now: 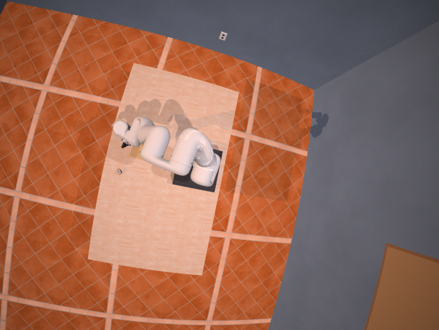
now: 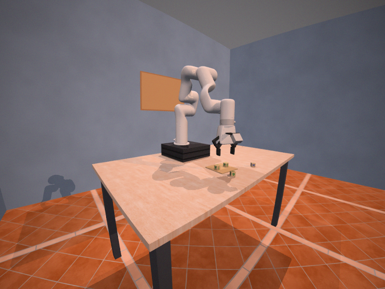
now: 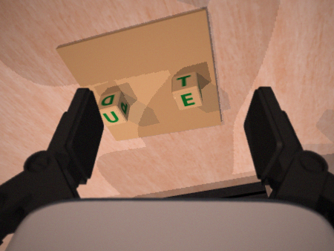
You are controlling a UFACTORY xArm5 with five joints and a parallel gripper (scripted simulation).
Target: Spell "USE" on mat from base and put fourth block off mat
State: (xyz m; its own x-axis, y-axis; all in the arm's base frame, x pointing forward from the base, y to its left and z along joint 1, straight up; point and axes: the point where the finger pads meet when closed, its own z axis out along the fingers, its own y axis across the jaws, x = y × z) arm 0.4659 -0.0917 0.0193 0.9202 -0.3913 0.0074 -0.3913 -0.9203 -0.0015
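Now: the S block 100 mm below my hand, 60 mm ahead of it and 10 mm to the right of it. The rest, counted from my hand: E block (100 mm below, 60 mm behind, 10 mm to the left); tan mat (110 mm below, 50 mm to the left, 50 mm behind); U block (100 mm below, 90 mm to the left, 50 mm behind).
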